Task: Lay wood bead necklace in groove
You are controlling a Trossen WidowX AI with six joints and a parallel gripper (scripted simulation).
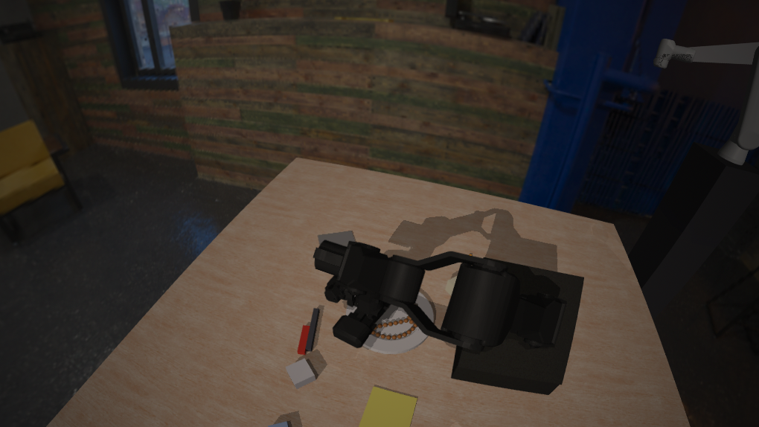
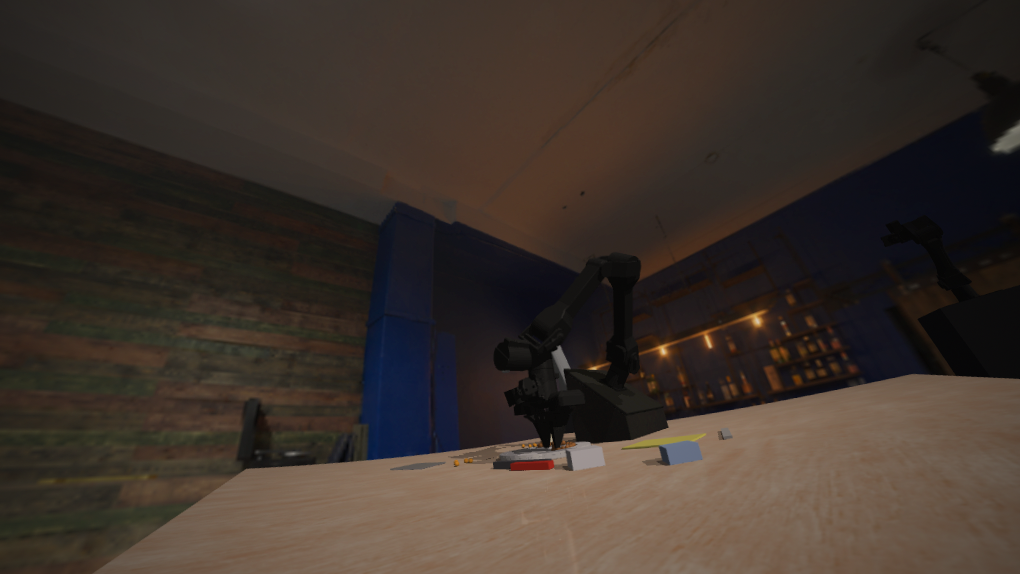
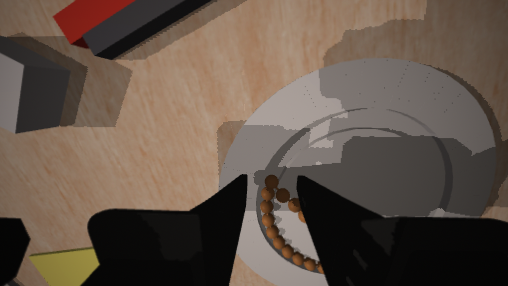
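My gripper tip is 50 mm to the left of the round white bead board, 40 mm past it and 10 mm above it. The rest, counted from my gripper tip: grey block 150 mm to the left, 100 mm ahead; then dark bar 120 mm ahead, 50 mm to the left, 10 mm below; then yellow sheet 190 mm to the left, 80 mm behind, 10 mm below.
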